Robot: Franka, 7 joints.
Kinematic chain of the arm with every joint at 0, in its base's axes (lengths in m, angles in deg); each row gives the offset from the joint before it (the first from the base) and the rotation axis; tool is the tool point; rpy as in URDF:
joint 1: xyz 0 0 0.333 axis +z
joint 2: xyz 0 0 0 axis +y
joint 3: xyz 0 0 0.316 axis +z
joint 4: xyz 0.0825 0 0 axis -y
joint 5: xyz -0.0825 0 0.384 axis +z
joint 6: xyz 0 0 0 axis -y
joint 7: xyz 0.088 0 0 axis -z
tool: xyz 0 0 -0.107 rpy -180 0 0
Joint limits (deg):
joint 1: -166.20..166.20
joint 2: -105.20..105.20
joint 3: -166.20..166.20
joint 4: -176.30..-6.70
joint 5: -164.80..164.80
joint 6: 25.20..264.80
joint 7: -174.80..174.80
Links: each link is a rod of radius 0.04 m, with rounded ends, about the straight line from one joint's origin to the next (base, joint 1, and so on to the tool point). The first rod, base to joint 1, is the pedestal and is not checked.
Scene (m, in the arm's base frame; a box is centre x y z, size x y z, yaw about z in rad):
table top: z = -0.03
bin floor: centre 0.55 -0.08 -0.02 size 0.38 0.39 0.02 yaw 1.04
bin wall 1: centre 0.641 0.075 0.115 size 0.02 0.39 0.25 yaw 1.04
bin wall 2: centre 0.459 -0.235 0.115 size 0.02 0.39 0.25 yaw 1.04
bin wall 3: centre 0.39 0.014 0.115 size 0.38 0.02 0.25 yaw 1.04
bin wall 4: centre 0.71 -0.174 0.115 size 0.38 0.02 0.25 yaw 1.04
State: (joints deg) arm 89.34 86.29 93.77 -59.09 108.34 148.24 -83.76
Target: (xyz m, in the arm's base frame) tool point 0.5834 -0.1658 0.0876
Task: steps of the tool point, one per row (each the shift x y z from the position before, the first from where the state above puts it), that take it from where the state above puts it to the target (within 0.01 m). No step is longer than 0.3 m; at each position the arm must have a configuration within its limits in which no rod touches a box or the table.
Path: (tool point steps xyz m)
1: 0.0891 0.0543 -0.0080
2: 0.1279 0.0518 0.0077
3: 0.1605 0.0286 0.0333
4: 0.1771 -0.0141 0.0628
5: 0.2158 -0.0742 -0.0461
6: 0.1914 -0.1519 -0.0378
7: 0.1292 -0.2175 -0.0269
8: 0.0385 -0.2524 -0.0160
9: -0.0631 -0.2433 -0.0072
10: 0.0146 -0.0022 -0.1296
11: -0.0146 0.0023 -0.1343

